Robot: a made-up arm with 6 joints. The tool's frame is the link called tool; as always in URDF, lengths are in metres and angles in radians. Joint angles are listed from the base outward. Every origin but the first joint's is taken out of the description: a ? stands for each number. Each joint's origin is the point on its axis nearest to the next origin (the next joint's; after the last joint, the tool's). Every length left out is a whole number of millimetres.
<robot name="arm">
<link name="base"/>
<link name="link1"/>
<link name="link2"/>
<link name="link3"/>
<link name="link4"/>
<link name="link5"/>
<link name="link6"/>
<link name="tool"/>
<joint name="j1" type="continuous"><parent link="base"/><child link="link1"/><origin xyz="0.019 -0.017 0.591" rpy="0.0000 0.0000 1.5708"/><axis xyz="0 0 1"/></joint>
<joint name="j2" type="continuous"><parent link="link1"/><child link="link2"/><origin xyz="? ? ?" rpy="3.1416 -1.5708 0.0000"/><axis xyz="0 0 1"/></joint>
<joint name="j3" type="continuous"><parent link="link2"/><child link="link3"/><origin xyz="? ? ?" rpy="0.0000 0.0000 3.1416"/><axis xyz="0 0 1"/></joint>
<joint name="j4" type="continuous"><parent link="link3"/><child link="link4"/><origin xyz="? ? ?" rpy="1.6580 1.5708 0.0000"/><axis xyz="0 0 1"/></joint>
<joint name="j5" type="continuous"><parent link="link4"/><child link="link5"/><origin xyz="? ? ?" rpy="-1.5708 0.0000 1.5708"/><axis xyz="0 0 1"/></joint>
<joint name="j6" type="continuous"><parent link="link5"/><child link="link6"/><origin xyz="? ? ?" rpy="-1.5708 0.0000 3.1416"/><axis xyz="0 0 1"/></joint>
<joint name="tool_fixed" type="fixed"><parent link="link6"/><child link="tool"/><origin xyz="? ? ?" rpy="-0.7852 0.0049 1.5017"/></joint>
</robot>
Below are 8 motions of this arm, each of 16 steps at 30 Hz.
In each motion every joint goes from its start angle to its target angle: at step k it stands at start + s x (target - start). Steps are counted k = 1, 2, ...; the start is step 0. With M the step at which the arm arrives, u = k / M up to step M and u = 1 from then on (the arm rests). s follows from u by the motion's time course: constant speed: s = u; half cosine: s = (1 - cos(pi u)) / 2; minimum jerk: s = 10 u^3 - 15 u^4 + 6 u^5.
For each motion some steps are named. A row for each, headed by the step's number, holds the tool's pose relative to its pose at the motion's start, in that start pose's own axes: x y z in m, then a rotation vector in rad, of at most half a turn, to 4 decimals.
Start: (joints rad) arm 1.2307 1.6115 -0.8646 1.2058 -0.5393 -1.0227
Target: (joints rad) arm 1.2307 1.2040 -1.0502 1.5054 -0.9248 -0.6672
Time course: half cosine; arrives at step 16
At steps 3, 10, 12, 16:
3: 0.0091 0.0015 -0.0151 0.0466 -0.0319 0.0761
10: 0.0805 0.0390 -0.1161 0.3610 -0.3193 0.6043
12: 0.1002 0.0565 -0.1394 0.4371 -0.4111 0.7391
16: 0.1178 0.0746 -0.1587 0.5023 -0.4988 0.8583

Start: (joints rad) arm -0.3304 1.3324 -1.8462 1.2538 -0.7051 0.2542
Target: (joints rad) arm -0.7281 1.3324 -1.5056 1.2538 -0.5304 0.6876
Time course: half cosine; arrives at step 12
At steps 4, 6, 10, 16:
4: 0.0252 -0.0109 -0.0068 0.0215 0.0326 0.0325
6: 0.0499 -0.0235 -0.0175 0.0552 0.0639 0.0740
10: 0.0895 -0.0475 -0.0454 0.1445 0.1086 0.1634
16: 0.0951 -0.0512 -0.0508 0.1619 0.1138 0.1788

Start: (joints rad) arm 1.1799 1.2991 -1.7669 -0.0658 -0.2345 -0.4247
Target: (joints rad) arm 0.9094 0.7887 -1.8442 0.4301 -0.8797 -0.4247
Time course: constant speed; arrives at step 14
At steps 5, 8, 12, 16:
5: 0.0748 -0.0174 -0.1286 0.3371 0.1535 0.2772
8: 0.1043 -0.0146 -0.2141 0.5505 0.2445 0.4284
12: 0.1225 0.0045 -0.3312 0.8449 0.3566 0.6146
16: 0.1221 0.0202 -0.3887 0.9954 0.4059 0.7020

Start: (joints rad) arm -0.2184 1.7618 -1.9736 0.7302 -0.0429 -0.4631
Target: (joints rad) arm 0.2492 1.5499 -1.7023 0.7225 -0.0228 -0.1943
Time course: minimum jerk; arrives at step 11
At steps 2, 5, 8, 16:
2: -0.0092 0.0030 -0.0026 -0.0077 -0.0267 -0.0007
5: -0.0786 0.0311 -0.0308 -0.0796 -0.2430 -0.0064
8: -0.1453 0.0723 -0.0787 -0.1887 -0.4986 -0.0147
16: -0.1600 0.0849 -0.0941 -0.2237 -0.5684 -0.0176

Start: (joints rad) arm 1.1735 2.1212 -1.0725 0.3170 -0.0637 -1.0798
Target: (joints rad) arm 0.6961 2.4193 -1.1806 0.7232 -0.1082 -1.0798
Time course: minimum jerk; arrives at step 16
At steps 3, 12, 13, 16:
3: 0.0063 0.0018 0.0110 -0.0176 -0.0230 0.0304
12: 0.0853 0.0836 0.2111 -0.3107 -0.4073 0.5909
13: 0.0878 0.0918 0.2240 -0.3289 -0.4312 0.6288
16: 0.0897 0.0994 0.2354 -0.3451 -0.4524 0.6628

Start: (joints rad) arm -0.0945 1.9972 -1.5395 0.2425 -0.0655 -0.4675
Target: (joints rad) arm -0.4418 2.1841 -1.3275 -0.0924 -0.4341 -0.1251
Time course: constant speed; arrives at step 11
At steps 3, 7, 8, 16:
3: 0.0418 0.0198 0.0428 -0.0374 0.0448 0.0860
7: 0.0949 0.0555 0.0934 -0.0764 0.0829 0.1846
8: 0.1074 0.0660 0.1049 -0.0845 0.0880 0.2070
16: 0.1429 0.1006 0.1368 -0.1056 0.0919 0.2700

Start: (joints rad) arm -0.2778 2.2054 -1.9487 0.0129 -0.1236 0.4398
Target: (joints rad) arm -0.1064 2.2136 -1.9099 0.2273 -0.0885 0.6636
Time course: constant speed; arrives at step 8
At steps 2, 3, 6, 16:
2: -0.0221 0.0118 0.0116 -0.0349 -0.0926 0.0580
3: -0.0332 0.0181 0.0171 -0.0536 -0.1379 0.0876
6: -0.0668 0.0384 0.0323 -0.1145 -0.2690 0.1785
16: -0.0892 0.0532 0.0412 -0.1588 -0.3523 0.2411

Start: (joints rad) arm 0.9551 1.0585 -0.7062 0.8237 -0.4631 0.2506
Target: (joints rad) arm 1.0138 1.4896 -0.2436 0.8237 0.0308 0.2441
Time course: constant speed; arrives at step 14
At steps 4, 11, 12, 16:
4: 0.0415 0.0245 0.0498 -0.2910 0.2081 0.0991
11: 0.1097 0.0856 0.0861 -0.7859 0.5610 0.3227
12: 0.1175 0.0949 0.0862 -0.8542 0.6104 0.3603
16: 0.1311 0.1128 0.0830 -0.9886 0.7085 0.4402

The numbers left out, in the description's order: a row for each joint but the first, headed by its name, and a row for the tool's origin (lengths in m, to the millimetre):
j2: 0.010 -0.001 0.000
j3: 0.052 -0.463 0.000
j4: -0.013 -0.214 0.000
j5: 0.009 0.011 0.000
j6: 0.001 -0.100 0.000
tool: 0.008 0.011 0.000

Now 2 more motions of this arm.
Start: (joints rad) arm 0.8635 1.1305 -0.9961 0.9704 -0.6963 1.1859
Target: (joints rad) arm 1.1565 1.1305 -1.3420 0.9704 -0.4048 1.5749
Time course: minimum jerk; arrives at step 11
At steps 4, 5, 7, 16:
4: -0.0086 0.0178 0.0225 -0.1193 -0.0892 0.1510
5: -0.0152 0.0300 0.0350 -0.1916 -0.1395 0.2475
7: -0.0320 0.0570 0.0569 -0.3374 -0.2317 0.4540
16: -0.0482 0.0790 0.0701 -0.4477 -0.2924 0.6211

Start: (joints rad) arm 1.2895 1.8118 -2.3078 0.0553 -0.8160 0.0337
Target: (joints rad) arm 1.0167 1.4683 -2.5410 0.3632 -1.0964 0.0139
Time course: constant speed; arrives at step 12
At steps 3, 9, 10, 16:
3: 0.0237 -0.0751 -0.0411 0.2165 0.0512 0.0356
9: 0.0406 -0.2048 -0.1513 0.6540 0.1069 0.0818
10: 0.0394 -0.2231 -0.1723 0.7267 0.1095 0.0870
16: 0.0334 -0.2563 -0.2158 0.8712 0.1083 0.0956

